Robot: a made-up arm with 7 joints.
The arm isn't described. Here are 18 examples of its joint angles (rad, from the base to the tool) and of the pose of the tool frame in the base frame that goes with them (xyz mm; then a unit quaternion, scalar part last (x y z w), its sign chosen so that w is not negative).
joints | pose
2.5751 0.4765 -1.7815 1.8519 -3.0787 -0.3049 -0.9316 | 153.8 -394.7 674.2 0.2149 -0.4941 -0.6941 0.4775
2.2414 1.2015 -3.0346 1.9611 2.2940 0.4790 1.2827 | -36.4 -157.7 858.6 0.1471 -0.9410 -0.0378 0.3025
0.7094 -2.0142 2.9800 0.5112 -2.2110 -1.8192 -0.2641 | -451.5 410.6 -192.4 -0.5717 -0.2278 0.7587 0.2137
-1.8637 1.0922 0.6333 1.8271 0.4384 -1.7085 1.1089 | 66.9 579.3 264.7 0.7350 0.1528 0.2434 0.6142
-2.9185 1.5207 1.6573 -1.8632 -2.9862 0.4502 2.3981 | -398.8 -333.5 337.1 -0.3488 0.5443 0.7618 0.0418
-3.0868 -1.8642 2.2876 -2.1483 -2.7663 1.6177 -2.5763 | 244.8 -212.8 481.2 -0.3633 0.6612 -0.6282 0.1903
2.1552 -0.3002 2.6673 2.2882 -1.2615 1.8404 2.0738 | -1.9 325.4 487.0 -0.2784 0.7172 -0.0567 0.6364
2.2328 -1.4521 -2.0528 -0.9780 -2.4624 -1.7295 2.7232 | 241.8 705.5 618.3 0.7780 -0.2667 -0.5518 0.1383
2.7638 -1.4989 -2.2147 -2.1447 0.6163 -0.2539 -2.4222 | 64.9 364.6 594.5 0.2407 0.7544 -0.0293 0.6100
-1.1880 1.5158 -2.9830 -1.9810 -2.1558 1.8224 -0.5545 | 214.3 244.7 45.3 -0.2561 -0.8397 -0.2751 0.3920
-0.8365 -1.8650 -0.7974 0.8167 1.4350 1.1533 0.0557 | -654.8 -491.4 391.5 -0.9539 0.0117 -0.0121 0.2997
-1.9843 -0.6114 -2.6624 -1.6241 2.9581 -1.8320 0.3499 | 180.2 55.1 967.9 -0.7597 -0.4906 -0.0345 0.4254
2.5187 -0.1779 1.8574 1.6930 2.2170 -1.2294 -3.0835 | -124.8 424.1 713.2 -0.3636 0.3575 -0.5734 0.6412
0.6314 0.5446 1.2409 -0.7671 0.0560 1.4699 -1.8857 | 392.1 -42.9 1089.2 -0.8810 0.0956 0.0811 0.4561
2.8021 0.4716 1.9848 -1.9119 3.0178 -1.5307 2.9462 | -186.6 -438.7 640.2 0.5922 0.7072 0.3836 0.0451
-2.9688 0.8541 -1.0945 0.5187 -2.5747 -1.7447 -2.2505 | -707.6 -54.6 743.1 -0.0834 0.1460 0.5939 0.7868
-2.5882 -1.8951 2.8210 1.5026 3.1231 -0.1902 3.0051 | 354.1 -46.7 -227.2 0.1823 -0.2006 0.8970 0.3491
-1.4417 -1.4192 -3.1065 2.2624 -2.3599 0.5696 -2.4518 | -20.0 -258.4 19.0 -0.1748 -0.0598 0.9683 0.1679
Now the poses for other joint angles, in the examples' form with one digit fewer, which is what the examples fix.
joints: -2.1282 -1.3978 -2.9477 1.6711 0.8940 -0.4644 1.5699
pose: 220 -474 -16 0.052 -0.192 -0.728 0.656
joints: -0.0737 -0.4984 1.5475 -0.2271 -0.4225 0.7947 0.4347
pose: -435 10 1155 -0.741 0.623 0.121 0.220
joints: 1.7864 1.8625 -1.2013 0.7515 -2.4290 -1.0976 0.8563
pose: 119 -715 -28 0.204 -0.279 -0.238 0.908
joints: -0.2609 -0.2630 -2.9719 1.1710 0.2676 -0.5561 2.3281
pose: -557 -88 905 0.840 0.320 0.437 0.023
